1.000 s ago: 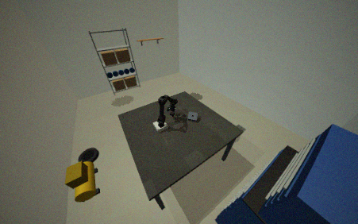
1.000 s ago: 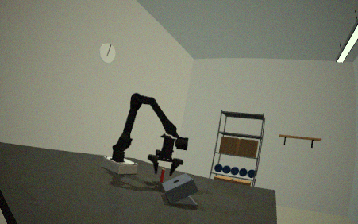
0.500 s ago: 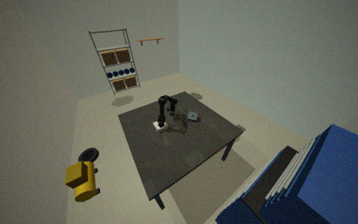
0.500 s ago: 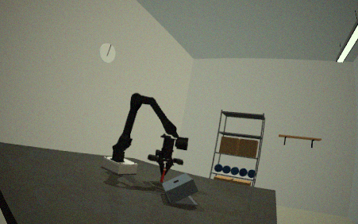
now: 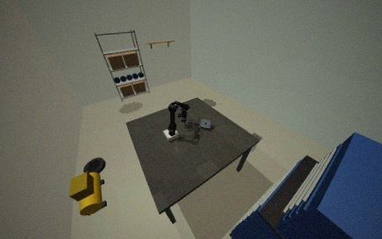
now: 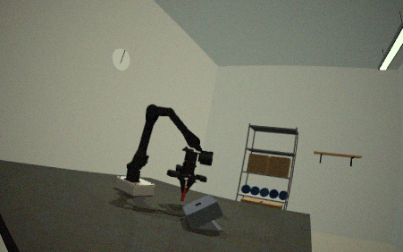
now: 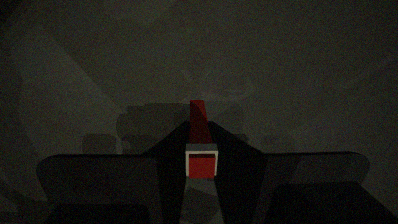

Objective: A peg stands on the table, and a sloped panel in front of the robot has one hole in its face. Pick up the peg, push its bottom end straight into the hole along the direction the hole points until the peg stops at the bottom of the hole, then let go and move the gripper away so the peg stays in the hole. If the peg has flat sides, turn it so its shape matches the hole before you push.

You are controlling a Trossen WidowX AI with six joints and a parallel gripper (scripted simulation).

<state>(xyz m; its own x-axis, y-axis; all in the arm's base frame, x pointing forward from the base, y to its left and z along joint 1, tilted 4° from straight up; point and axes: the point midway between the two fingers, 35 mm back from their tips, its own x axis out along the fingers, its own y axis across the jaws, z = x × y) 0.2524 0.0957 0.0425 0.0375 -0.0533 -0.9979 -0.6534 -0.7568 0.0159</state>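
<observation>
My gripper tip is now 220 mm to the left of the panel, 190 mm short of it and 10 mm above it. From my gripper tip the other things lie so: red square peg 20 mm above.
</observation>
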